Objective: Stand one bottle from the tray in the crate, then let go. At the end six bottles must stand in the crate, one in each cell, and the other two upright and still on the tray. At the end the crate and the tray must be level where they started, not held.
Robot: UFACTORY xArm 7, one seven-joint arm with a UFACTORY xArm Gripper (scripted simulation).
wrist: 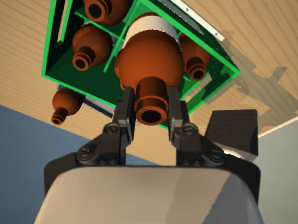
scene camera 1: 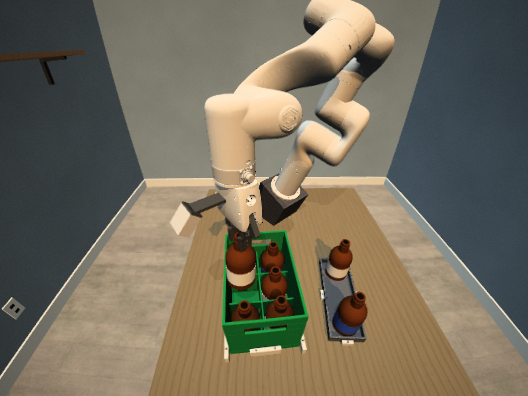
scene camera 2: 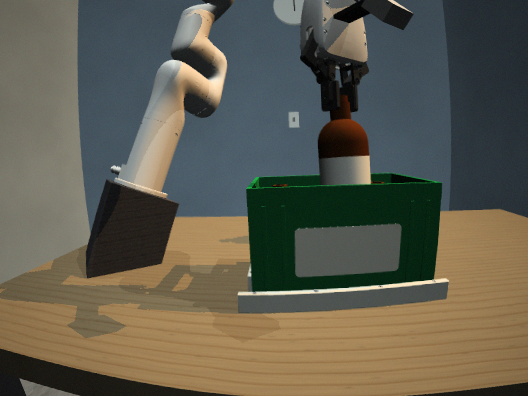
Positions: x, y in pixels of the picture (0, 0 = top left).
Labels:
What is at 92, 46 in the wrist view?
A bottle.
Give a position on a bottle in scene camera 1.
339, 260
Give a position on a green crate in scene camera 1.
239, 341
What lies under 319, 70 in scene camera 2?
The gripper.

